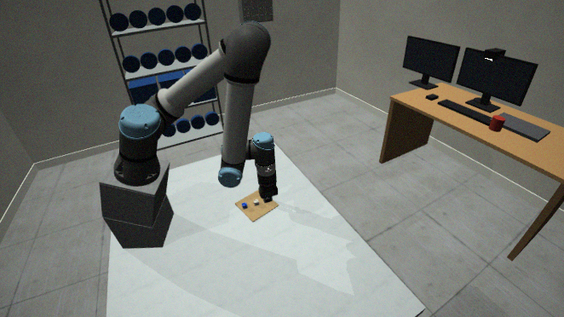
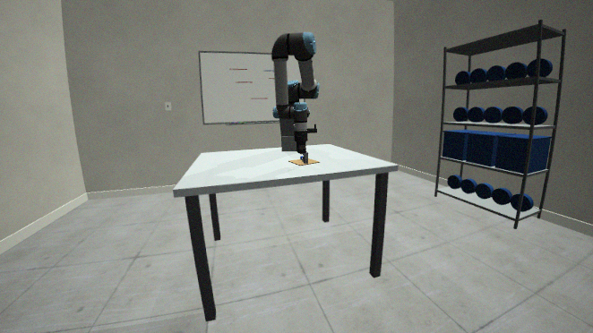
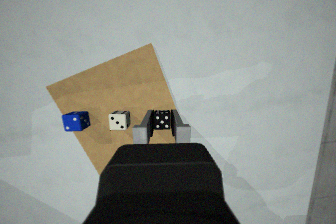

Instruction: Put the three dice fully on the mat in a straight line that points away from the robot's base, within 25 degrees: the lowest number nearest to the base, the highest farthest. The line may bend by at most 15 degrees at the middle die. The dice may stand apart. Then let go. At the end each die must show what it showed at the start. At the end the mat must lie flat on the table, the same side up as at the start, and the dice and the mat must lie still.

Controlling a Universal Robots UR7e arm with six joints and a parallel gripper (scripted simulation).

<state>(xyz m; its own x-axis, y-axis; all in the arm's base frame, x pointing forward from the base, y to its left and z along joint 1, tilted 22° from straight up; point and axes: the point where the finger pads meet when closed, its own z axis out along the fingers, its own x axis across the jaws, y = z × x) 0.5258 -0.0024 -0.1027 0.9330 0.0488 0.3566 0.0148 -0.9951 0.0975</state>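
My gripper is now 1 cm above the black die. The rest, counted from my hand: tan mat 5 cm behind, 2 cm below; then blue die 10 cm behind, 1 cm below; then white die 5 cm behind, 1 cm below.
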